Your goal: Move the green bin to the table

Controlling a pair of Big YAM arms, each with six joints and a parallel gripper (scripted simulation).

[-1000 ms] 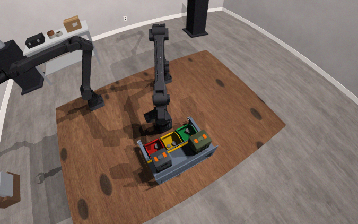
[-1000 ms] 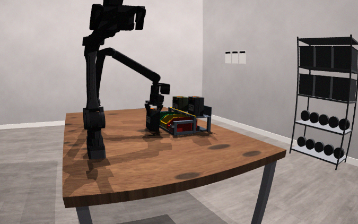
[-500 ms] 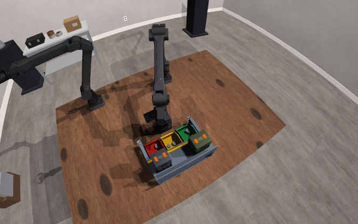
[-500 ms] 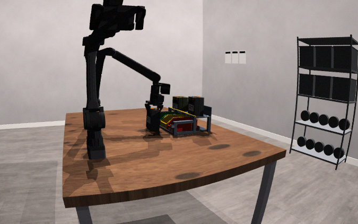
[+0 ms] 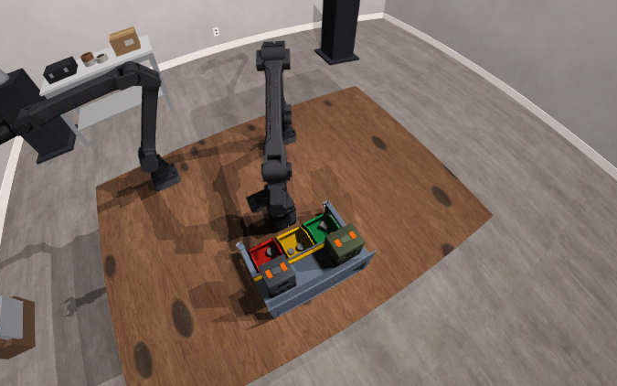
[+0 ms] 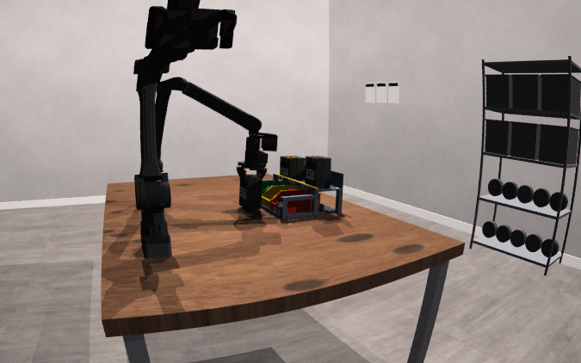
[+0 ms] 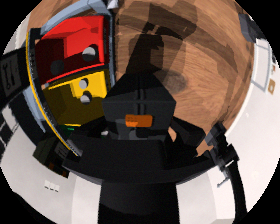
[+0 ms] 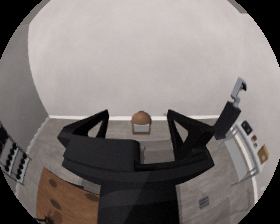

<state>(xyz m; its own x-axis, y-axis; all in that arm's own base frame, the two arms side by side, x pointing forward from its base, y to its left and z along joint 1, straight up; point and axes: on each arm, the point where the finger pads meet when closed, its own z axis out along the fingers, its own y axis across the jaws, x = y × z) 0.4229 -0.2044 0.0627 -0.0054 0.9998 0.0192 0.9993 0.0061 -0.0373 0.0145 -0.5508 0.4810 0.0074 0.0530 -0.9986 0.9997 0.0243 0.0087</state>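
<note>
Right now the yellow bin is 15 cm ahead of my left hand and 6 cm below it. Round my left hand: black box (3 cm below); then grey shelf (17 cm ahead, 3 cm below); then green open bin (14 cm ahead, 11 cm to the left, 6 cm below).
</note>
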